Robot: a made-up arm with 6 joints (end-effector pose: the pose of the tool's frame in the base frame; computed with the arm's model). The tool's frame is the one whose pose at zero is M. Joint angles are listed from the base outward.
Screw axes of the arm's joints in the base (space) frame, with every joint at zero. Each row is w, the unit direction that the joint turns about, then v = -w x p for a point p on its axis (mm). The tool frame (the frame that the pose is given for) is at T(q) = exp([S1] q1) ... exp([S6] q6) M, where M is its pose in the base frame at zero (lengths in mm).
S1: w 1 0 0 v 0 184 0
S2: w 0 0 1 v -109.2 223.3 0
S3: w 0 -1 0 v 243 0 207.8
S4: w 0 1 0 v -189.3 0 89.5
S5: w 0 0 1 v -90.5 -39.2 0
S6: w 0 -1 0 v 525.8 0 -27.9
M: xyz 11.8 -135.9 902.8 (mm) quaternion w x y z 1 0 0 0
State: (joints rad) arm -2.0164 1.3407 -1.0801 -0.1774 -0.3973 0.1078
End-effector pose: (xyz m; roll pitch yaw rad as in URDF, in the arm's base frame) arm -0.0930 0.0843 -0.3667 -2.8622 0.2142 -1.0056
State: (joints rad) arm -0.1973 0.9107 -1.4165 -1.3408 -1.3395 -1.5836
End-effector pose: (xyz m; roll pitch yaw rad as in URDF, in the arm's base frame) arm 0.0661 -0.2773 0.3461 -1.3649 1.3125 -1.7999
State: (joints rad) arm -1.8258 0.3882 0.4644 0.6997 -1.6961 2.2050
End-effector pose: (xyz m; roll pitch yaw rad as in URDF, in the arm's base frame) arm -0.0944 0.1716 -0.1679 -2.8201 0.9527 1.5398
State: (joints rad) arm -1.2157 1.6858 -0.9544 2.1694 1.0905 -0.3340
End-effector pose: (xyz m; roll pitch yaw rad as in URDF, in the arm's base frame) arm -0.3205 -0.8556 -0.1349 -1.7912 -0.6603 2.9969
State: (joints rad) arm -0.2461 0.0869 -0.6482 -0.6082 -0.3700 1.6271
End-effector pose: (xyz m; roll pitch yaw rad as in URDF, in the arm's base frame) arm -0.4276 0.0272 0.3347 -1.9059 -1.3051 1.6250
